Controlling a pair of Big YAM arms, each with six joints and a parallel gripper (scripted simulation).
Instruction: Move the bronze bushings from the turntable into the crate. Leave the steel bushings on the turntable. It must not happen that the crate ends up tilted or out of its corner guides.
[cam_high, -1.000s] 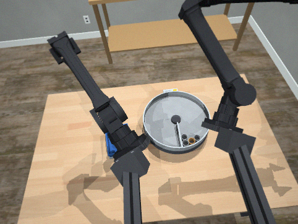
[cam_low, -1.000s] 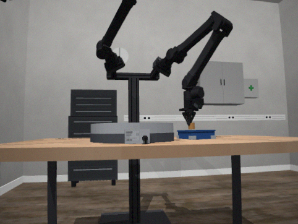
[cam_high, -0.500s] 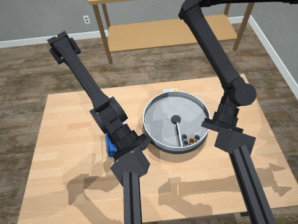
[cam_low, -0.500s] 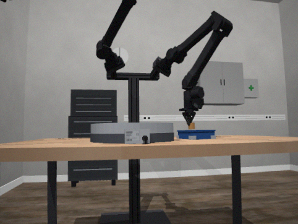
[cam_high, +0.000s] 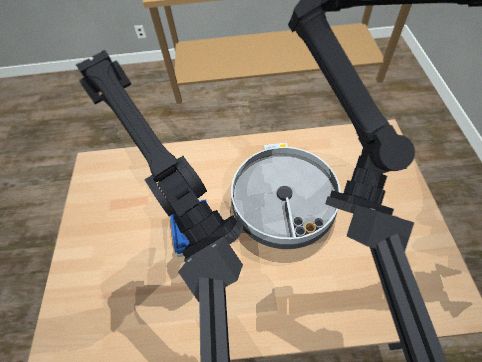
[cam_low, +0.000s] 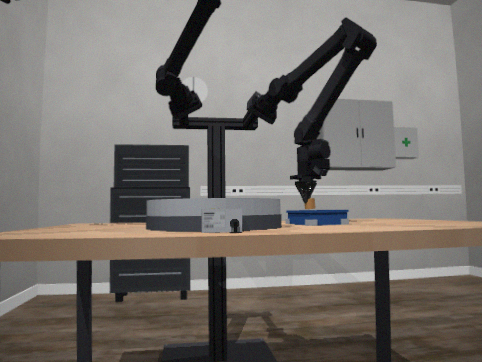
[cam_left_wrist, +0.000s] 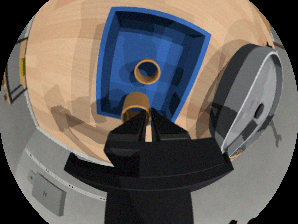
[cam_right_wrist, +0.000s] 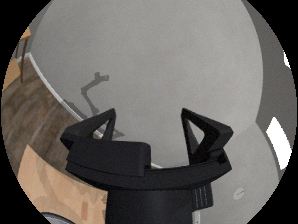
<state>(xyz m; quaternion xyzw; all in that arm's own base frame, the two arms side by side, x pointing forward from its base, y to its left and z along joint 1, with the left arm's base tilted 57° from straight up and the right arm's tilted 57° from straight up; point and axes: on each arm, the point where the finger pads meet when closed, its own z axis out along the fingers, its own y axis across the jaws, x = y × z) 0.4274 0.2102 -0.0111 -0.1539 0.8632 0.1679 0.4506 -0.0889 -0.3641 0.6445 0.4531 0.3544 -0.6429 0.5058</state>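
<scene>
The blue crate is 4 cm ahead of my left hand, 2 cm to the left of it and 6 cm below it.
</scene>
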